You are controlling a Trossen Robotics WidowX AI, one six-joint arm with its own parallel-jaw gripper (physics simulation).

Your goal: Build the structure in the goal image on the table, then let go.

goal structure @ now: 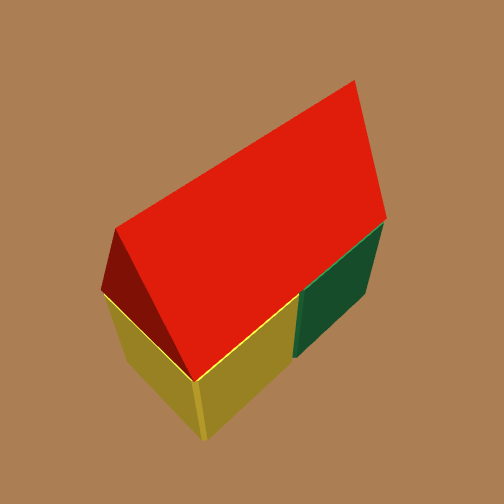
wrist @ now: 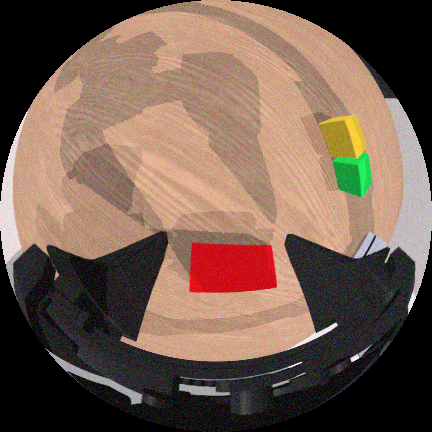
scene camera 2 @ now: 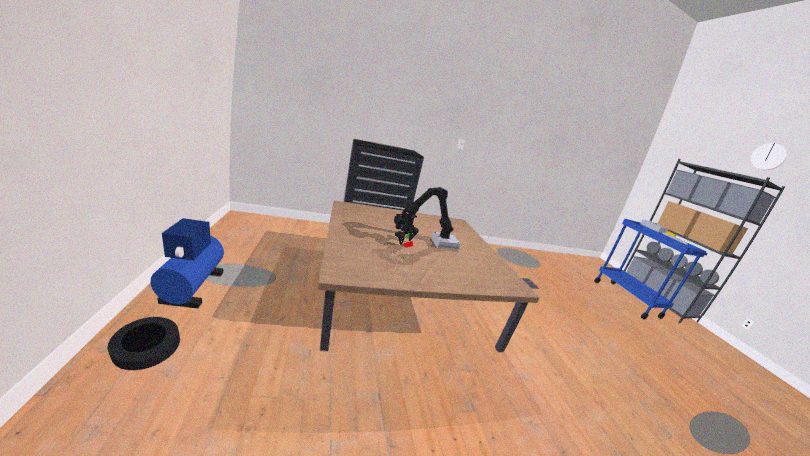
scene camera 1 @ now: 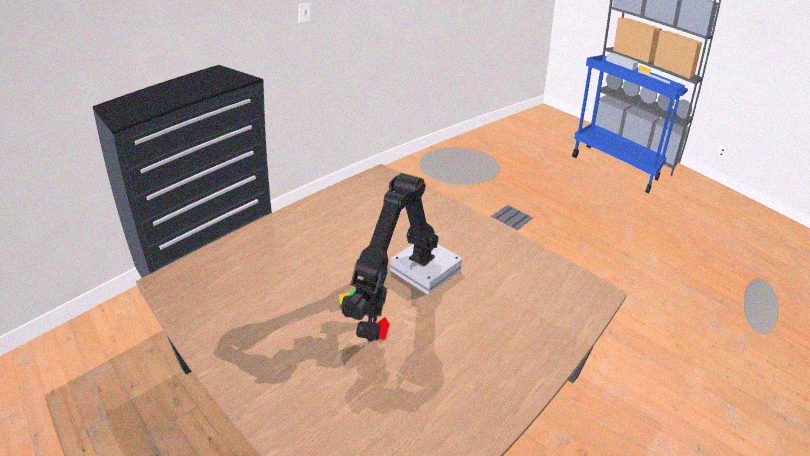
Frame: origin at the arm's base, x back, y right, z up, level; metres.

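Where they show: gripper, fingertip midpoint: (wrist: 228, 239) (scene camera 2: 405, 243); arm's base, link origin: (scene camera 2: 444, 236) (scene camera 1: 422, 257).
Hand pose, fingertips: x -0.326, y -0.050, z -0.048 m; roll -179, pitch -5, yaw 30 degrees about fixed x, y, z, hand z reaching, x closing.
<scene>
Each offset is from my fingertips to the top centre of the thing. Level surfaces: height alone.
A red block {dy -0.018, dx +0.016, dz +0.022 m} (scene camera 1: 383, 329) (scene camera 2: 408, 244) (wrist: 232, 267) lies on the table {dz -0.007 m} (scene camera 1: 510, 339) (scene camera 2: 362, 277). My gripper (scene camera 1: 374, 331) (scene camera 2: 406, 240) (wrist: 228, 239) is open over it. In the wrist view the block shows between the two spread fingers, with a gap on each side. A yellow block {dy +0.134, dx +0.039, dz +0.026 m} (scene camera 1: 344, 298) (wrist: 342, 137) and a green block {dy +0.118, dx +0.073, dz +0.026 m} (scene camera 1: 352, 292) (scene camera 2: 408, 235) (wrist: 351, 175) are next to each other, at the right of the wrist view. In scene camera 1 the arm partly hides them. Whether those two touch is hard to tell.
The arm's pale base plate (scene camera 1: 429, 277) (scene camera 2: 445, 241) stands on the table behind the blocks. A black drawer cabinet (scene camera 1: 198, 175) (scene camera 2: 382, 172) stands beyond the table. A blue cart (scene camera 1: 620, 150) (scene camera 2: 634, 290) stands on the floor at the right.
</scene>
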